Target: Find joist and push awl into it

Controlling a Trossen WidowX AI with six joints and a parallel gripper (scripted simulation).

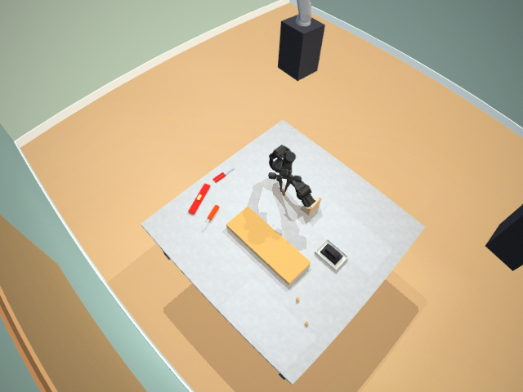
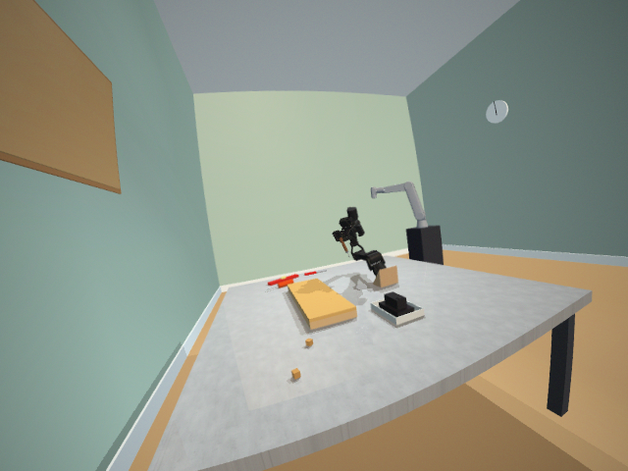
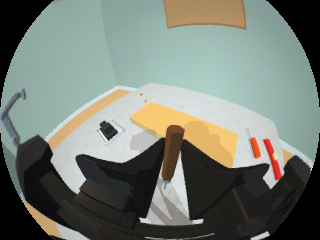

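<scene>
My gripper tip is now 5 cm above the brown-handled awl, 2 cm past it and 1 cm to the left of it. Also, from my gripper tip: black stud finder: 42 cm to the left, 20 cm below, 4 cm behind; orange-handled screwdriver: 38 cm ahead, 24 cm to the right, 23 cm below; white tray: 41 cm to the left, 23 cm below, 4 cm behind.
</scene>
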